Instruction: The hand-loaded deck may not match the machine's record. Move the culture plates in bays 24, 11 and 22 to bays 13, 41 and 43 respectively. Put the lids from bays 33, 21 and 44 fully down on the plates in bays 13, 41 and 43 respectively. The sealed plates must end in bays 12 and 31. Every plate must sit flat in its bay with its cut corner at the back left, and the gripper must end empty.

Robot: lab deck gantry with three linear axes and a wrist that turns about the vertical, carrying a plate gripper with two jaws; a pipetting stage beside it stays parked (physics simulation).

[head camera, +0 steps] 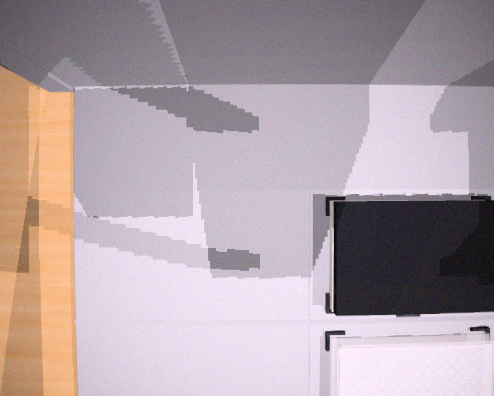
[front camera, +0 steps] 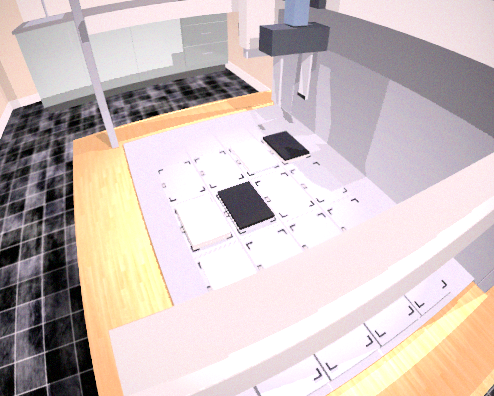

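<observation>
My gripper hangs high near the back right of the deck in the front view, its two jaws apart with nothing between them. It does not show in the head view. A black-topped plate lies in the back bay 41, with a pale rim at its left edge in the head view. A pale welled plate lies in the neighbouring bay 31. Another black-topped piece lies near the deck's middle, in bay 22. A pale plate lies beside it, in bay 12. The front beam hides some bays; cut corners are unclear.
A wide pale beam crosses the front of the deck. A thin upright post stands at the back left. A grey wall borders the deck. A wooden edge runs along it. Shadows cross the deck.
</observation>
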